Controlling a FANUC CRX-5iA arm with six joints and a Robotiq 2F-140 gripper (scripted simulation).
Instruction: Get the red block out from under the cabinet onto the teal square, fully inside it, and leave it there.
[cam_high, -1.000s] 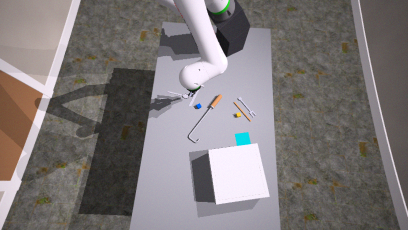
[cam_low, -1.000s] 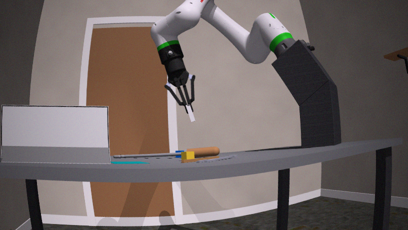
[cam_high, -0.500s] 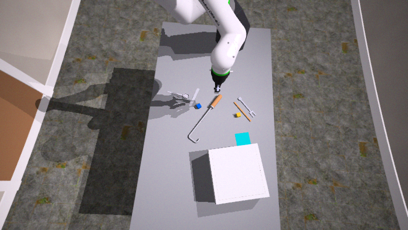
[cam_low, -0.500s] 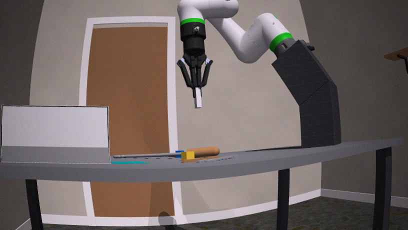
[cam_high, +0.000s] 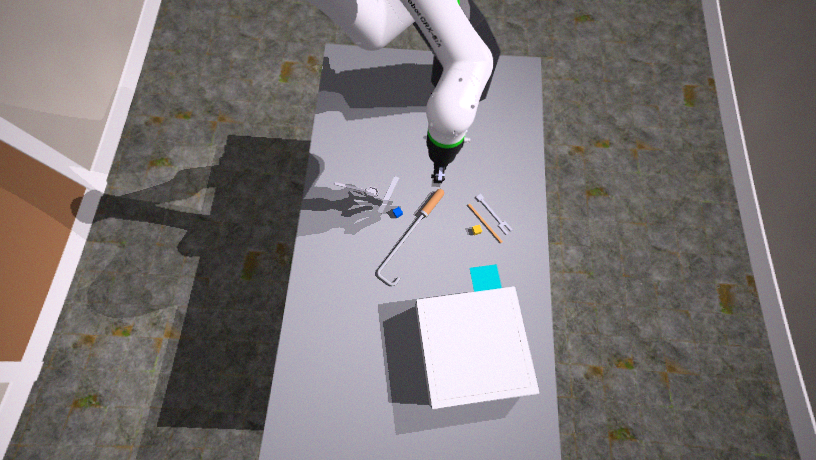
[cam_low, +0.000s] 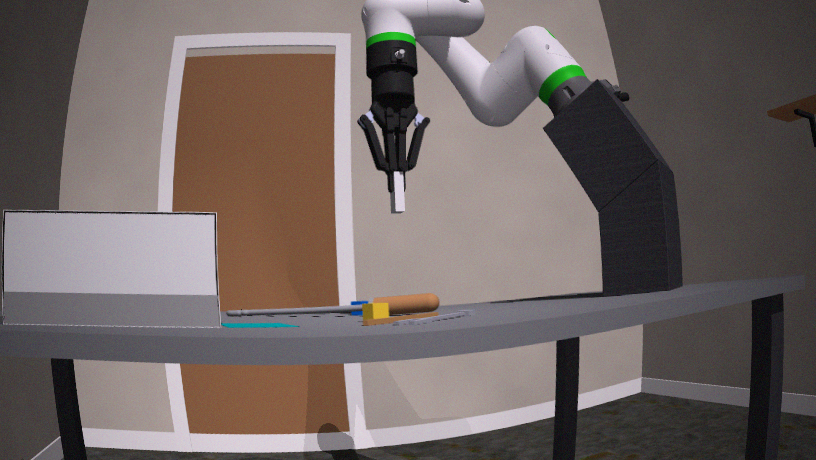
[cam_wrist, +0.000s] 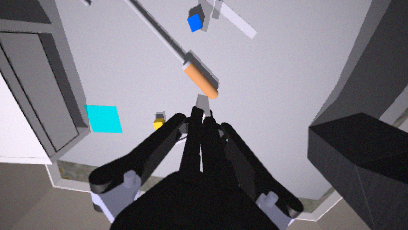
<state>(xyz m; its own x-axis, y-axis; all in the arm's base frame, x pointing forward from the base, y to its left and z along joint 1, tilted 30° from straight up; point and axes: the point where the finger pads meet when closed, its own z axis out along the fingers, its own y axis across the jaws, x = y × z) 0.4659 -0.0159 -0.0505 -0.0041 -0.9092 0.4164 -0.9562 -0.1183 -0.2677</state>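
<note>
The blue block lies 40 mm ahead of my hand, 120 mm to the right of it and 190 mm below it. Also, from my hand: long grey hook tool (130 mm ahead, 50 mm to the right, 190 mm below); then yellow block (90 mm ahead, 160 mm to the left, 190 mm below); then flat grey bar (30 mm behind, 160 mm to the right, 200 mm below).
</note>
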